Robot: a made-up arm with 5 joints.
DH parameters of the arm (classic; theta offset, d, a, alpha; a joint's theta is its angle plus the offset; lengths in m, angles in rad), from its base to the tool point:
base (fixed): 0 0.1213 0 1.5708
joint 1: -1.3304 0 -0.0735 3.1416
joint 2: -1.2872 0 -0.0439 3.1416
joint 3: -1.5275 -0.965 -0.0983 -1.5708
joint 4: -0.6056 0 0.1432 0
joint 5: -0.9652 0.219 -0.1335 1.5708
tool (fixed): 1.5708 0.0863 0 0
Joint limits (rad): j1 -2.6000..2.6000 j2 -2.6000..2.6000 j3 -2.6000..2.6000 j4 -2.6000..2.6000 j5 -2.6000..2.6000
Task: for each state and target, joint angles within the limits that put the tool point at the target. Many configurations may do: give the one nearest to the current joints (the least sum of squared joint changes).
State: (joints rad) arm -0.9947 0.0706 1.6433 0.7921 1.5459
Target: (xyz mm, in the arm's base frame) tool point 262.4 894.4 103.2
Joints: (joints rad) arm -1.1573 0.2958 1.3279 1.1775 1.7621
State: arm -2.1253 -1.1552 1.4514 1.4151 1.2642
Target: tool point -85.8 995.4 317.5
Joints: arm -1.6116 -1.8602 2.0426 2.0099 1.3572
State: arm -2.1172 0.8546 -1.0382 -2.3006 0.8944
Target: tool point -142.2 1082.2 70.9
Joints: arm -1.9691 0.6960 -0.8306 -2.4879 1.2388
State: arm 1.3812 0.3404 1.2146 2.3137 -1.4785
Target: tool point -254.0 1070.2 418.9
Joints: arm 1.2041 0.7178 0.6496 2.2110 -0.9733
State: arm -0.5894 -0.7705 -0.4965 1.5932 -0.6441
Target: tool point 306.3 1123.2 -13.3
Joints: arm -1.4355 -0.5556 -0.6032 2.1039 -1.2039
